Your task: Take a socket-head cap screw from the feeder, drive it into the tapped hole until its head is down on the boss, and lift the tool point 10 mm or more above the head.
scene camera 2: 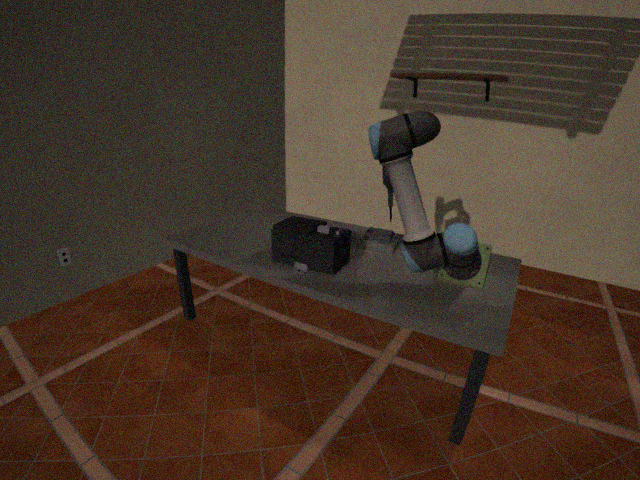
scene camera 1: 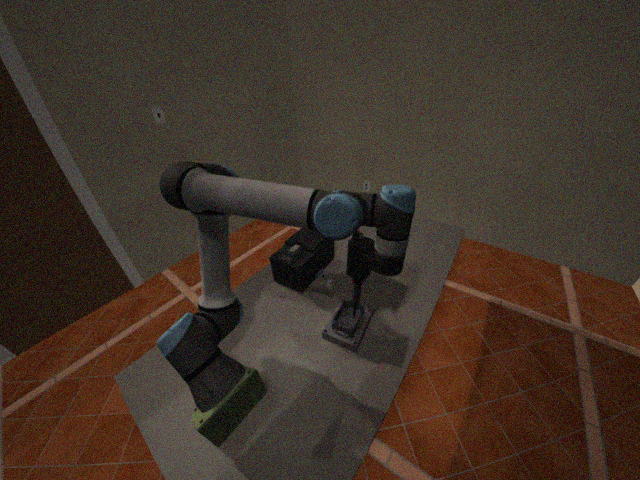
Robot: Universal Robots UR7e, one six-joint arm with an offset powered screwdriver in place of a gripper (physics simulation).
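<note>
The powered screwdriver [scene camera 1: 355, 313] [scene camera 2: 390, 220] points straight down with its thin bit at the workpiece. In scene camera 1 the bit's end overlaps the raised dark housing [scene camera 1: 343, 326]; in scene camera 2 it ends a little above the workpiece [scene camera 2: 381, 235]. Whether the bit touches anything, and whether a screw sits on its end, is too small and dark to tell. The housing stands on a flat grey base plate [scene camera 1: 333, 336]. The tapped hole and boss cannot be made out. The black box-shaped feeder [scene camera 1: 295, 267] [scene camera 2: 309, 246] stands apart from the tool; no screw on it can be made out.
The arm's green base block [scene camera 1: 235, 408] [scene camera 2: 485, 263] sits at one end of the grey table [scene camera 1: 434, 242] [scene camera 2: 465, 320]. The forearm [scene camera 1: 253, 196] reaches over the table near the feeder. A wall shelf [scene camera 2: 449, 76] hangs behind the arm.
</note>
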